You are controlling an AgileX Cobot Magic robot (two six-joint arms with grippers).
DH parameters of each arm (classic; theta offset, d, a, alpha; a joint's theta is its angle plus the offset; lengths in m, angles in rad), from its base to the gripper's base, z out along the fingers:
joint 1: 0 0.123 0 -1.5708
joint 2: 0.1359 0 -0.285 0
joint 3: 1.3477 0 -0.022 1.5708
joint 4: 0 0.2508 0 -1.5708
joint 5: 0 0 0.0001 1.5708
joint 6: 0 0.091 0 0
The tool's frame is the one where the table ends.
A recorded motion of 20 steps. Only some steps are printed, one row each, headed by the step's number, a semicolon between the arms.
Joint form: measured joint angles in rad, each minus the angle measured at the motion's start. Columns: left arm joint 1, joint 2, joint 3, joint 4, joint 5, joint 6; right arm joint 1, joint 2, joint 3, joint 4, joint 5, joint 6.
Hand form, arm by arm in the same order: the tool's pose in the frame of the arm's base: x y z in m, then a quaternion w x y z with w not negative. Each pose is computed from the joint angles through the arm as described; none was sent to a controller.
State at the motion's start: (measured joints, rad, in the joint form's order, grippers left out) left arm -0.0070 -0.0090 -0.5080 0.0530 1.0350 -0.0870; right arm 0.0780 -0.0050 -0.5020 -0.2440 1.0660 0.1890
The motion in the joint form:
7: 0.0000 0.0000 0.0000 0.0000 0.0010 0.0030; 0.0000 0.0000 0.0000 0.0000 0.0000 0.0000
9: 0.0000 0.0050 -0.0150 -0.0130 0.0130 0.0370; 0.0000 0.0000 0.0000 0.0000 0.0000 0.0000
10: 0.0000 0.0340 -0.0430 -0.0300 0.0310 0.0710; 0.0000 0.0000 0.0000 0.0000 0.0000 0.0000
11: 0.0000 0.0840 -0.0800 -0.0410 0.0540 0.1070; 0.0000 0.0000 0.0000 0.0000 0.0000 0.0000
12: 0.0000 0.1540 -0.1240 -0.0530 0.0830 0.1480; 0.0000 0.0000 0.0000 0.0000 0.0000 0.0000
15: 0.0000 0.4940 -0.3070 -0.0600 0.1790 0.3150; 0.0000 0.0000 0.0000 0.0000 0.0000 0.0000
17: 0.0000 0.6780 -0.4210 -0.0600 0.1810 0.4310; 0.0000 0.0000 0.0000 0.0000 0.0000 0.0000
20: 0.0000 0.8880 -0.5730 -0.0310 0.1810 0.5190; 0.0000 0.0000 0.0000 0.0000 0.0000 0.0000
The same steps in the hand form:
7: -0.0062 0.0042 0.2816 0.53967 -0.03332 0.84122 0.00193; -0.0059 -0.0198 0.2793 0.52995 0.05238 0.84484 -0.05150
9: -0.0077 0.0032 0.2847 0.53861 -0.01903 0.84233 0.00463; -0.0059 -0.0198 0.2793 0.52995 0.05238 0.84484 -0.05150
10: -0.0071 0.0019 0.2911 0.53040 -0.00444 0.84772 0.00538; -0.0059 -0.0198 0.2793 0.52995 0.05238 0.84484 -0.05150
11: -0.0038 0.0010 0.2997 0.51493 0.01122 0.85711 0.00933; -0.0059 -0.0198 0.2793 0.52995 0.05238 0.84484 -0.05150
12: 0.0026 0.0000 0.3095 0.49105 0.02961 0.87053 0.01326; -0.0059 -0.0198 0.2793 0.52995 0.05238 0.84484 -0.05150
15: 0.0521 -0.0010 0.3454 0.37549 0.10866 0.91964 0.03814; -0.0059 -0.0198 0.2793 0.52995 0.05238 0.84484 -0.05150
17: 0.0895 -0.0012 0.3649 0.33955 0.16394 0.92460 0.05421; -0.0059 -0.0198 0.2793 0.52995 0.05238 0.84484 -0.05150
20: 0.1383 0.0009 0.3849 0.30701 0.20689 0.92571 0.07748; -0.0059 -0.0198 0.2793 0.52995 0.05238 0.84484 -0.05150

